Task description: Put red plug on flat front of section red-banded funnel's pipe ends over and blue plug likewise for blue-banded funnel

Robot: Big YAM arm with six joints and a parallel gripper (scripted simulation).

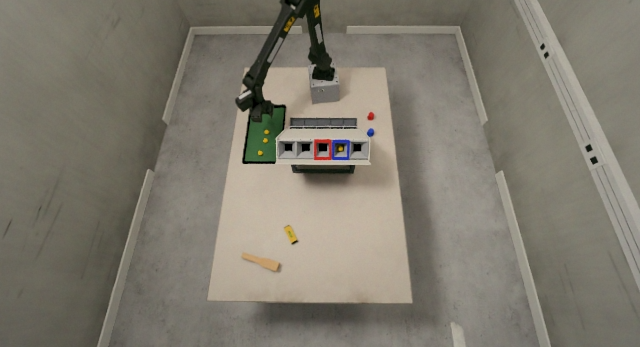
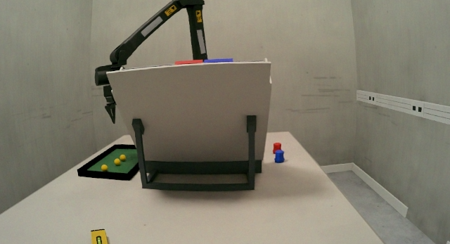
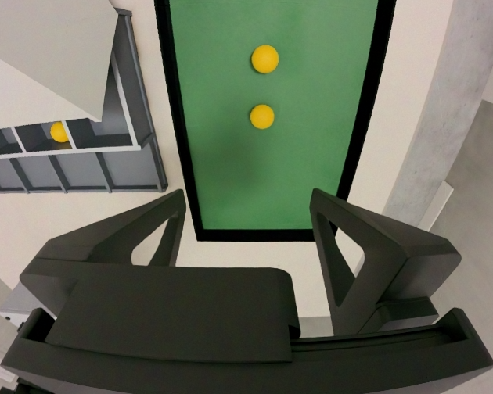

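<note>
The green marble tray lies 1 cm ahead of my hand, 2 cm to the right of it and 15 cm below it. Also, from my hand: blue band 21 cm ahead, 42 cm to the left, 16 cm above; then cover 8 cm ahead, 32 cm to the left, 5 cm above; then red band 22 cm ahead, 35 cm to the left, 16 cm above.
</note>
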